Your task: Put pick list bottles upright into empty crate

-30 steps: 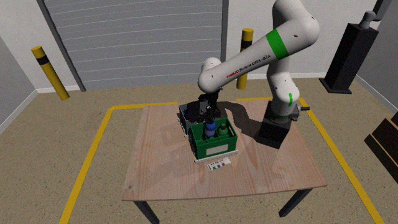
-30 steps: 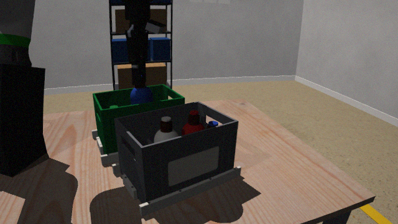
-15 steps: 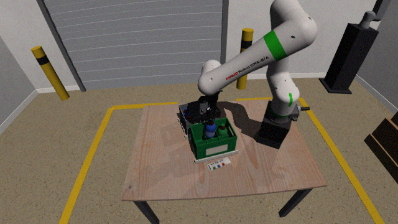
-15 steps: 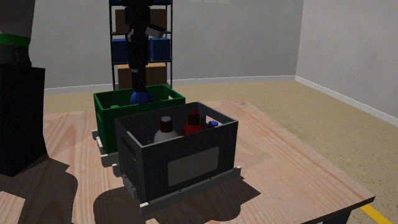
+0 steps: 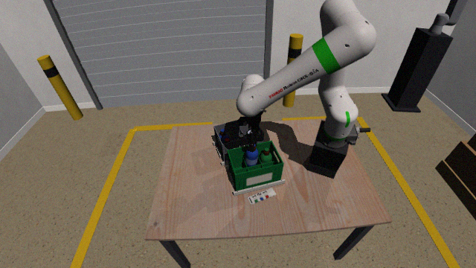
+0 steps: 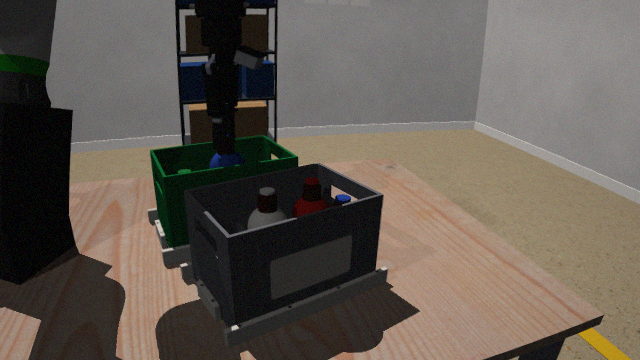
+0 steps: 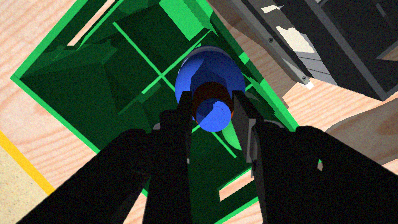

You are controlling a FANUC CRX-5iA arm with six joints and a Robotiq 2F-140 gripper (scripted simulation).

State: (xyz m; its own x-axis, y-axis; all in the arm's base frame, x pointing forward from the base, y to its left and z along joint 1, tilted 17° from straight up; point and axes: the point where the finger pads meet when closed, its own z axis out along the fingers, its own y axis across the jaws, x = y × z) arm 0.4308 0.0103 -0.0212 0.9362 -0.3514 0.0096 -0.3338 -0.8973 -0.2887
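The green crate is 1 cm behind my hand, 4 cm to the left of it and 15 cm below it. Round my hand: red-label bottle: 16 cm ahead, 10 cm to the right, 15 cm below; then green-label bottle: 8 cm behind, 3 cm to the right, 15 cm below; then white-label bottle: 8 cm ahead, 14 cm to the right, 15 cm below.
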